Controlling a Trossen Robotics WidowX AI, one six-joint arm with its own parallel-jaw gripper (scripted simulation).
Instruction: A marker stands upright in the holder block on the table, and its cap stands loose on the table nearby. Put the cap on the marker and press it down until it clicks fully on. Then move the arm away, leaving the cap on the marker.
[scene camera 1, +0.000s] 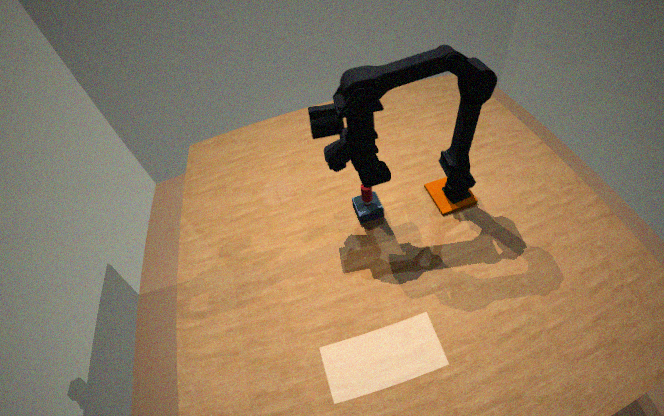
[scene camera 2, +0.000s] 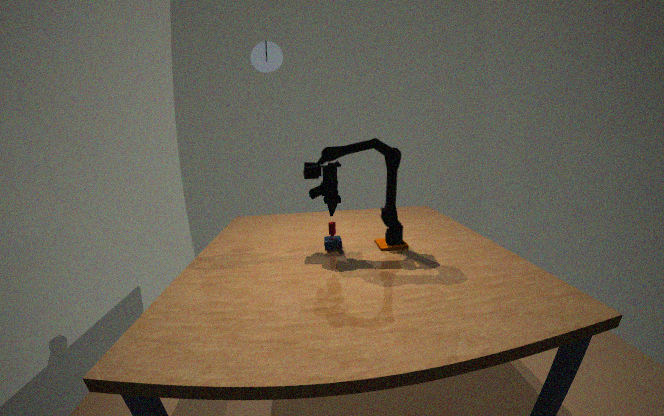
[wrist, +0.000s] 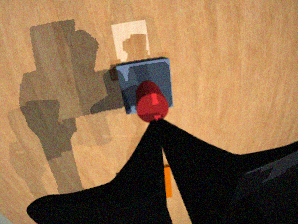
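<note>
Shut and holding nothing, the gripper (scene camera 1: 365, 178) is visible in the wrist view too, where the camera shows the gripper (wrist: 157, 125). The scene also contains a red marker cap (wrist: 151, 105).
</note>
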